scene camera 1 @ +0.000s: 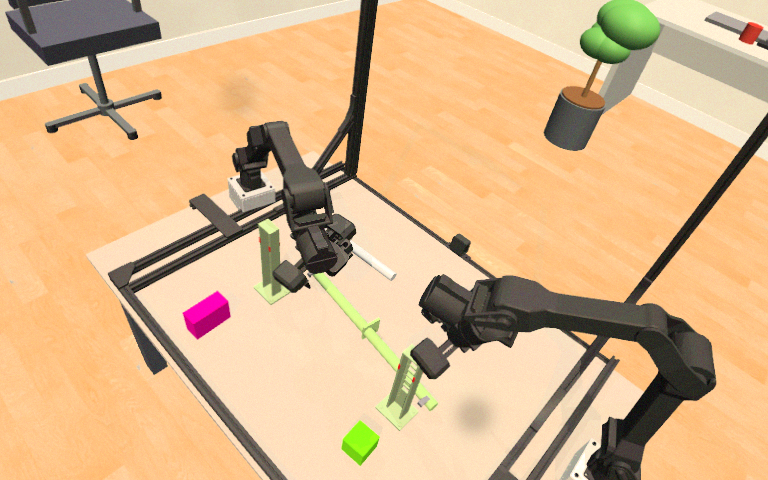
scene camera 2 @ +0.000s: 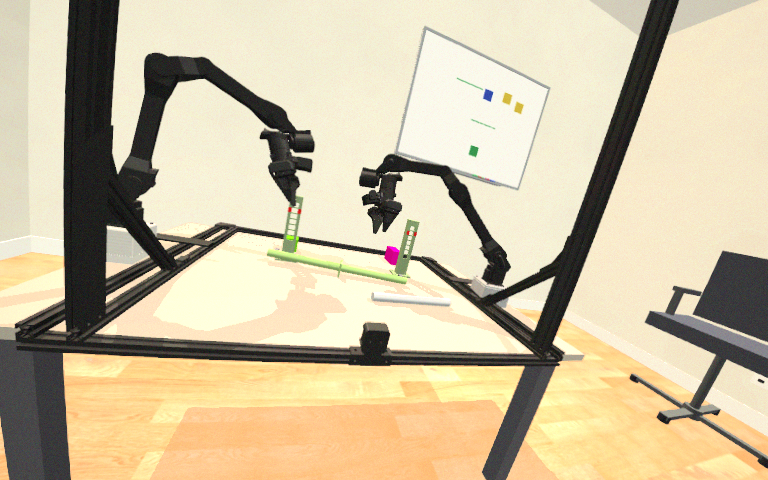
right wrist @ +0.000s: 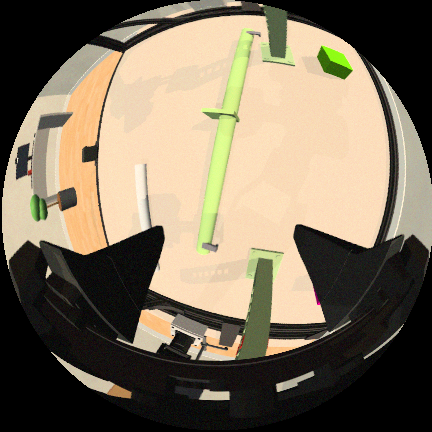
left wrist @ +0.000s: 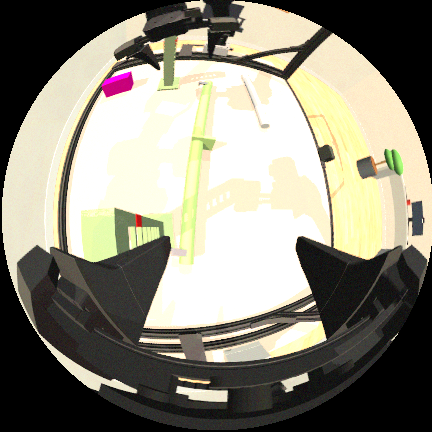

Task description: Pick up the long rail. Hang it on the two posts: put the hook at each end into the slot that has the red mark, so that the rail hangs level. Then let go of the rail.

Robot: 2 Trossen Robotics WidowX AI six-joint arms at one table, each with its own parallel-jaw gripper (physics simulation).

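Observation:
The long light-green rail lies on the table in front of both posts in scene camera 2. Its grey end hooks show in the right wrist view. One green post stands near the right gripper, the other post near the left; both have red marks. My left gripper is open and empty, high beside its post. My right gripper is open and empty above the rail's other end.
A white tube lies beside the rail. A magenta block and a bright green block sit on the posts' other side. A small black camera is on the table frame's edge.

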